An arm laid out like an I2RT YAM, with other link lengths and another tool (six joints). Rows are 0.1 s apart.
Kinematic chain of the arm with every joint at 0, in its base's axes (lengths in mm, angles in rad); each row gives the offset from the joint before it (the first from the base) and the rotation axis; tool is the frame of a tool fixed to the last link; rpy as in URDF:
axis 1: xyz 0 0 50.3 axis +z
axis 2: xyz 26 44.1 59.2 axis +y
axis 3: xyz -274.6 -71.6 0 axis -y
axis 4: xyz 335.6 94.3 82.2 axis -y
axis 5: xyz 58.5 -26.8 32 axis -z
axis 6: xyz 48.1 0 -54.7 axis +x
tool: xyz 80 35 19 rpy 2.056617 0.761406 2.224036
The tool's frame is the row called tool.
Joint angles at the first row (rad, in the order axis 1, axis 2, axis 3, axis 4, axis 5, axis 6):
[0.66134, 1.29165, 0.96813, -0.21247, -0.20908, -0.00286]
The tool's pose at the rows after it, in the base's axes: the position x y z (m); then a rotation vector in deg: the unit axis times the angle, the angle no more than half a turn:
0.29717, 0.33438, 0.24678, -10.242, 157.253, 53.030
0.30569, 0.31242, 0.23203, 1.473, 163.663, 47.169
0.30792, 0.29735, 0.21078, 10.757, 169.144, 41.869
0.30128, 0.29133, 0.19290, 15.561, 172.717, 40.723
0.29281, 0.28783, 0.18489, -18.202, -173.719, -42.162
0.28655, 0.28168, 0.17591, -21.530, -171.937, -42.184
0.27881, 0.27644, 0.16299, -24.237, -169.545, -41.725
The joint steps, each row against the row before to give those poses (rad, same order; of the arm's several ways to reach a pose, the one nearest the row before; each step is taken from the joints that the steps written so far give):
[-0.01033, -0.01533, 0.01750, -0.11418, 0.11807, 0.03311]
[-0.02960, 0.01154, 0.02031, -0.13890, 0.06811, 0.06097]
[-0.01513, 0.02459, 0.00282, -0.10003, 0.04585, 0.05553]
[-0.00036, 0.00446, -0.02697, -0.03935, -0.00090, 0.04594]
[0.00110, -0.01939, -0.03369, -0.01122, -0.01935, 0.03797]
[-0.00192, -0.02159, -0.03807, -0.00532, -0.00257, 0.03877]
[-0.00104, -0.01474, -0.04157, -0.00510, -0.01157, 0.03502]

